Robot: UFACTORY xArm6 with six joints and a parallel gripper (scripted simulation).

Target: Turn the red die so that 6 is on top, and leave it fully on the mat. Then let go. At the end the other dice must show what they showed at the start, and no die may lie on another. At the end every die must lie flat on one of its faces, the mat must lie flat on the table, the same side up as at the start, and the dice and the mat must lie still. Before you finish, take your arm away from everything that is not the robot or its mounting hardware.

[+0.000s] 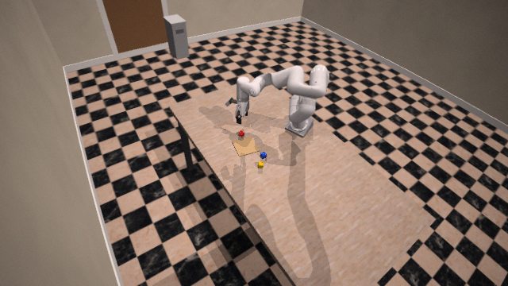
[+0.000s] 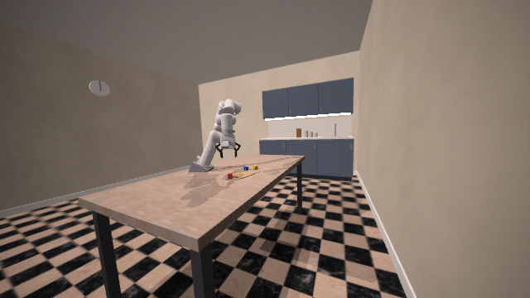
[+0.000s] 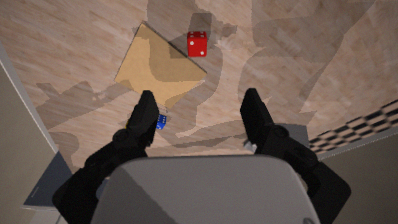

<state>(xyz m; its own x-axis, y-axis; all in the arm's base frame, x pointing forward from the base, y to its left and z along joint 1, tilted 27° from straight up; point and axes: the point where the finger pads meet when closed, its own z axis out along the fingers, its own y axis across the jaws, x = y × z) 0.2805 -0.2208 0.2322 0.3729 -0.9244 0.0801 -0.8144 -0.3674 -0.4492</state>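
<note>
Right now the red die is 140 mm below my hand. Also, from my hand: tan mat: 150 mm below, 90 mm to the left, 40 mm ahead; then yellow die: 280 mm to the left, 140 mm below, 80 mm ahead; then blue die: 240 mm to the left, 140 mm below, 20 mm ahead.
</note>
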